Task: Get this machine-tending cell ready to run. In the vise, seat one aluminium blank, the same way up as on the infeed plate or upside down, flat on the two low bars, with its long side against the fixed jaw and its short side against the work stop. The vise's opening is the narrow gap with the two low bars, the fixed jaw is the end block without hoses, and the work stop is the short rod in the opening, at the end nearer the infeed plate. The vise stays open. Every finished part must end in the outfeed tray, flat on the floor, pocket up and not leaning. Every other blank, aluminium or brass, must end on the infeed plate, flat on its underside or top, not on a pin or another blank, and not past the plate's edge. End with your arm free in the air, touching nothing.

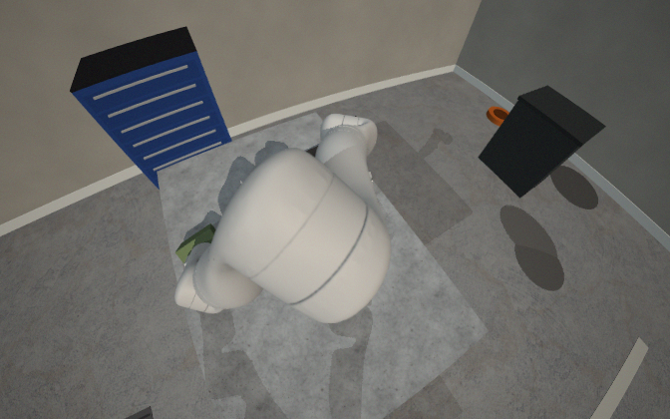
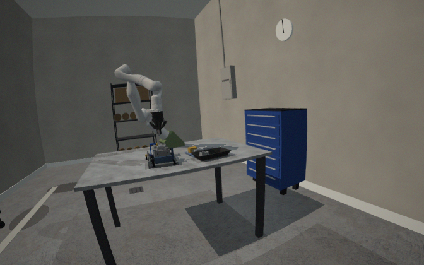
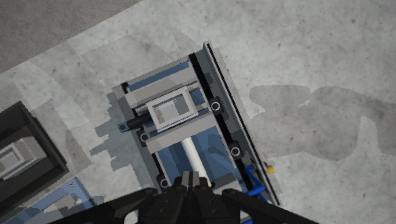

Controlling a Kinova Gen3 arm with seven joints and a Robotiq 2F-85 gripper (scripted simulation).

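Right now the white rod is 10 mm behind my hand and 120 mm below it. From my hand the other things lie so: brass blank (40 mm behind, 260 mm to the left, 170 mm below); then vise (10 mm ahead, 160 mm below).
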